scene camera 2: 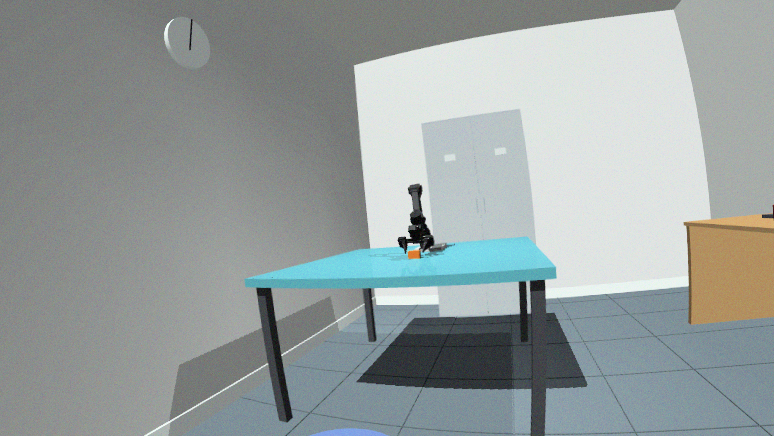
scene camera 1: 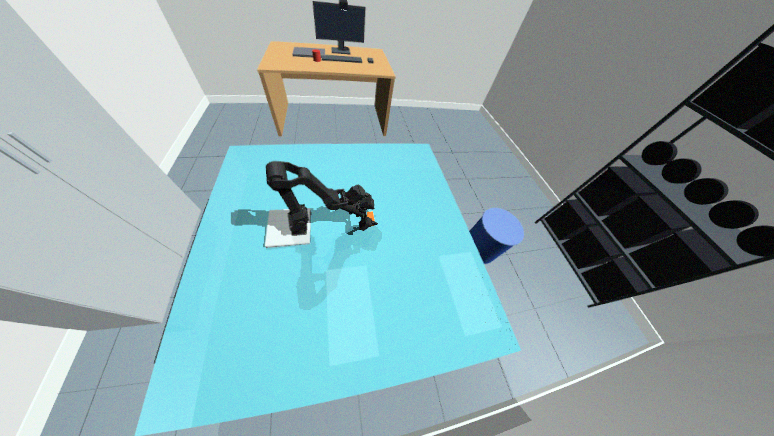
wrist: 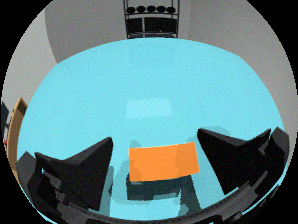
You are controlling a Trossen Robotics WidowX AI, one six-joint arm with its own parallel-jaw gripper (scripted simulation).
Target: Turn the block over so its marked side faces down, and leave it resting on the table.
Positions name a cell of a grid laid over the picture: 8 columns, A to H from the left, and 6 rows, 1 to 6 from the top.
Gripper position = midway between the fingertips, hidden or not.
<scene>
My gripper (wrist: E4) is open, holding nothing. I also see an orange block (wrist: E5).
</scene>
